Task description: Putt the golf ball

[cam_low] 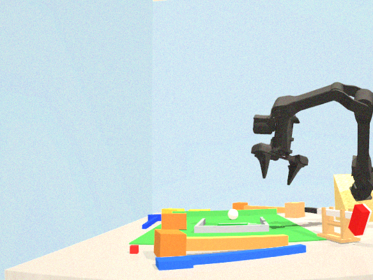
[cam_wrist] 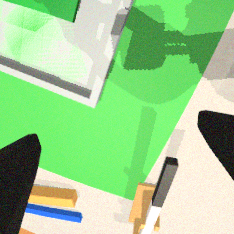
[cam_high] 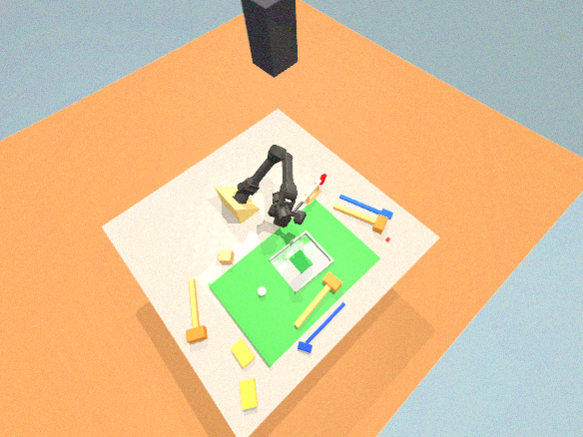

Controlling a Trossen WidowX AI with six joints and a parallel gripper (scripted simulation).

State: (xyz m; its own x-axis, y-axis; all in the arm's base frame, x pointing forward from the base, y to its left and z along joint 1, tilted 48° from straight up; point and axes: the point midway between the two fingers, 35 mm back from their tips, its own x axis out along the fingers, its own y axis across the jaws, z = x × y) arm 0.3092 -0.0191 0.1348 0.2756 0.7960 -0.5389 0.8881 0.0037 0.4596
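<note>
My gripper tip is now 340 mm to the left of the orange cube, 140 mm past it and 120 mm above it. Also, from my gripper tip: tiny red cube 370 mm ahead, 320 mm to the left, 140 mm below; white golf ball 320 mm to the right, 120 mm below, 120 mm ahead.
</note>
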